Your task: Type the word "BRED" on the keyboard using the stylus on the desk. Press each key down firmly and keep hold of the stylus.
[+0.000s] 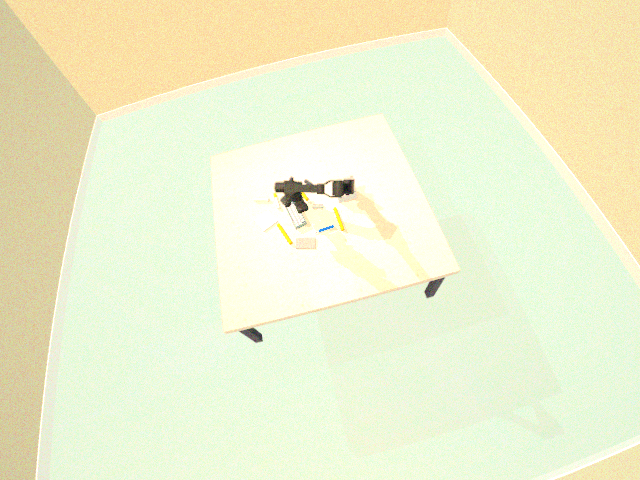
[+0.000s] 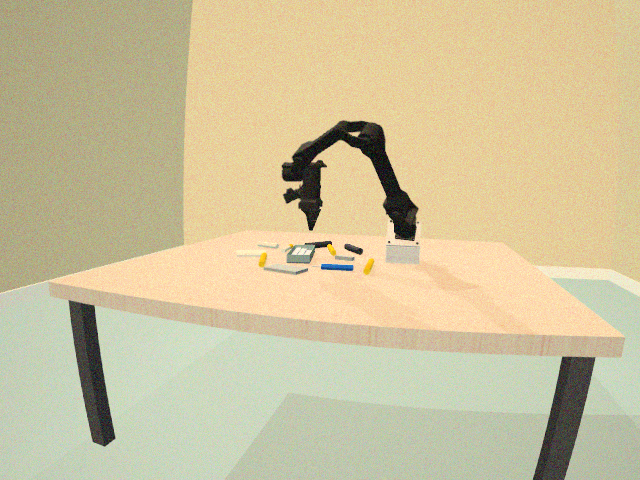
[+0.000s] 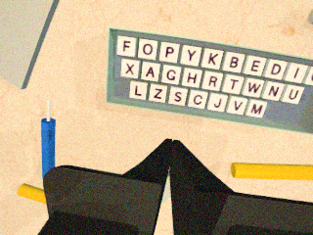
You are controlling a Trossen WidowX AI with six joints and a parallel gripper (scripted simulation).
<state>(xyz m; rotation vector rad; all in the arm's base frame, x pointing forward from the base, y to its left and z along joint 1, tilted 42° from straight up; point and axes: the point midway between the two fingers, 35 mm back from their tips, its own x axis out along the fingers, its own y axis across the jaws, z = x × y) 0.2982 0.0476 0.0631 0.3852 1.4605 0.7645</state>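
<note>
My gripper tip is now 130 mm to the right of the blue stylus, 90 mm past it and 90 mm above it. Also, from my gripper tip: white-and-yellow pen (160 mm to the right, 140 mm ahead, 90 mm below).
</note>
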